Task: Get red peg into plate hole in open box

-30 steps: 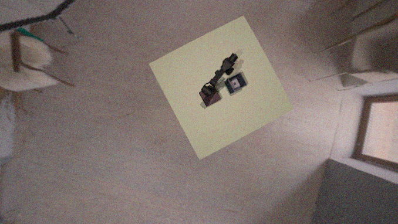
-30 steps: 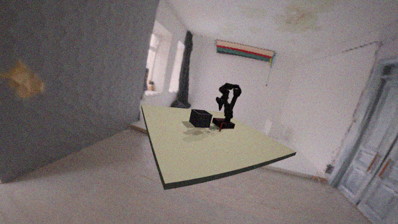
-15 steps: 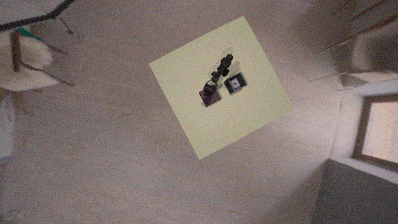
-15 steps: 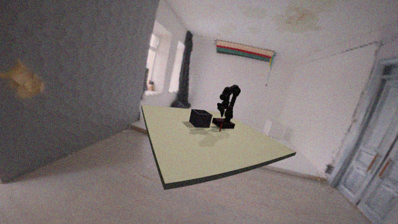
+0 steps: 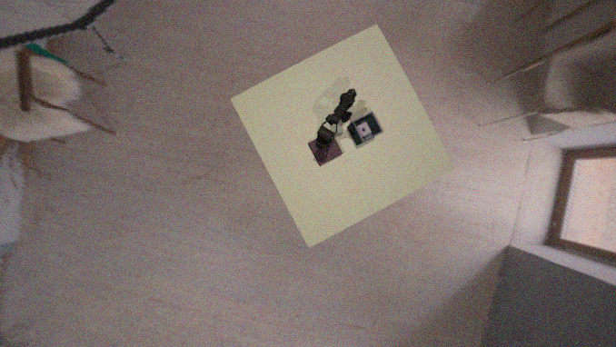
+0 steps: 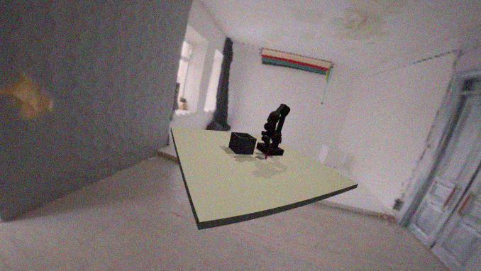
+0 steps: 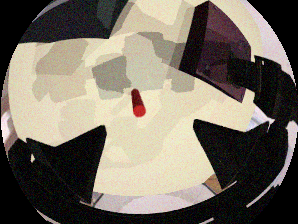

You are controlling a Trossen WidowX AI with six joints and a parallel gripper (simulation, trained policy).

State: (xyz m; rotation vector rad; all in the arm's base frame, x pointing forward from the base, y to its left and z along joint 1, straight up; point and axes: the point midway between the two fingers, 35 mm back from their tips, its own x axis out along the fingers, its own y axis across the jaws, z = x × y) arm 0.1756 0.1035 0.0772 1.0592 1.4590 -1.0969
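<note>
My gripper tip is 60 mm above the red peg, 10 mm to the left of it and 10 mm short of it. Also, from my gripper tip: grey plate 190 mm to the right, 140 mm ahead, 60 mm below.
</note>
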